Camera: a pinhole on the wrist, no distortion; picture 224 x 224 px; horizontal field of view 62.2 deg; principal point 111.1 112.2 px. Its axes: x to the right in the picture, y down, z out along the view. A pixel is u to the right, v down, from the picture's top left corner.
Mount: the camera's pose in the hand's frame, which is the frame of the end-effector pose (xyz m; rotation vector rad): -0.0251 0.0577 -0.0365 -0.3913 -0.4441 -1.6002
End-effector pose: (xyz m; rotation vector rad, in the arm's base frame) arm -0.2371 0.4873 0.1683 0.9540 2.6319 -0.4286
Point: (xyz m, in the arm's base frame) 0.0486 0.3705 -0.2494
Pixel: 171.7 86.0
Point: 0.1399 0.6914 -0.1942
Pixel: 50.4 111.5
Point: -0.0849 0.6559 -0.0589
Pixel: 58.2 174.4
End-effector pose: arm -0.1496 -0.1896 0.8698 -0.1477 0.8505 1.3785
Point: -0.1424 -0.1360 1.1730
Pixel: 175.8 42.1
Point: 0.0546 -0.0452 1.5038
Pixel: 212.7 41.9
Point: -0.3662 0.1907 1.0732
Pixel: 52.7 209.3
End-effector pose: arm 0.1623 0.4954 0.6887 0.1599 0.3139 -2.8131
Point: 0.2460 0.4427 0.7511
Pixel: 213.8 25.5
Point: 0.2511 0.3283 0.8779
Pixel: 149.0 90.6
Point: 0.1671 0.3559 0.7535
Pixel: 123.8 182.5
